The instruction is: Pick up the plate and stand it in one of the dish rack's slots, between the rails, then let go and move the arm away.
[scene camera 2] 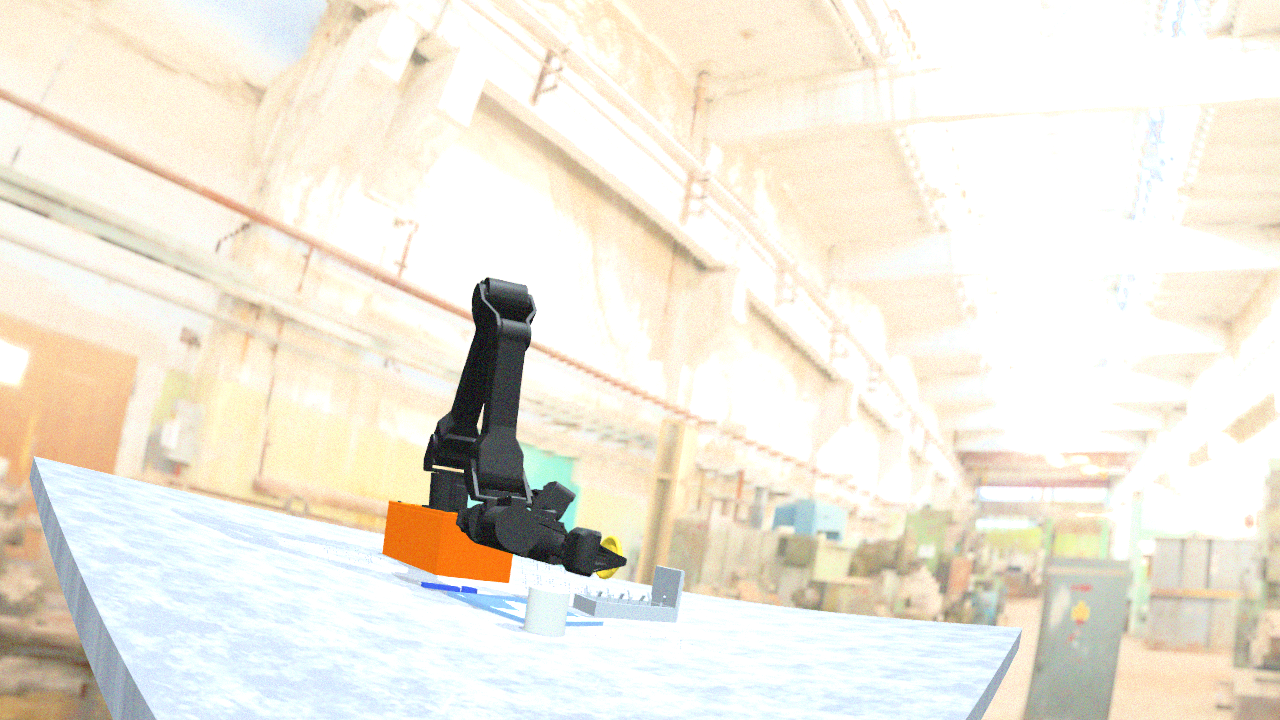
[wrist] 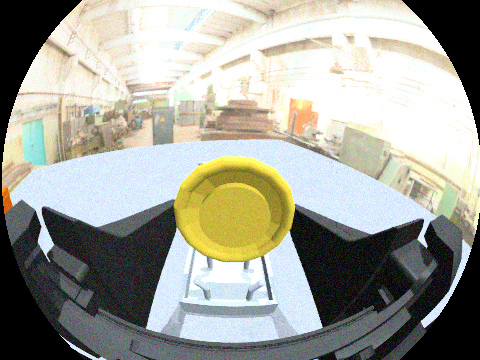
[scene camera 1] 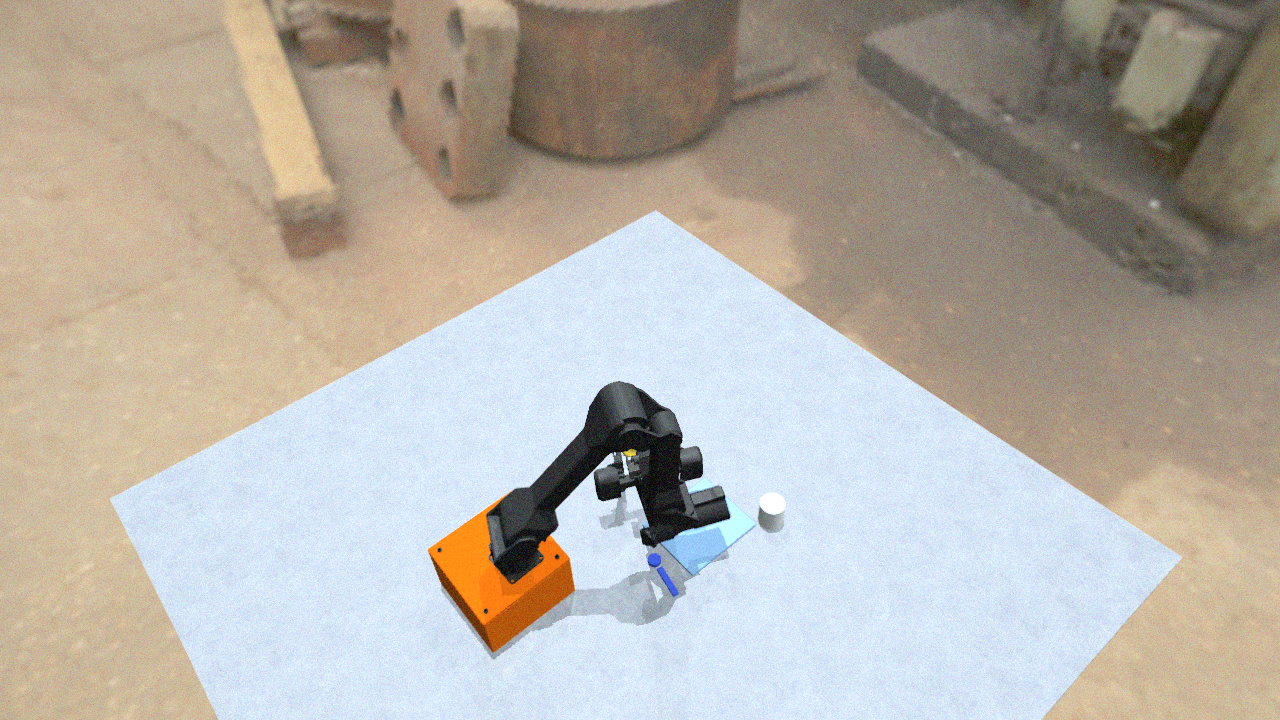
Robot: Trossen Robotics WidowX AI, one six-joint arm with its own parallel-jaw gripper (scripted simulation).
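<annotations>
What my gripper (scene camera 2: 614,559) is carrying is a yellow plate (wrist: 235,209).
</annotations>
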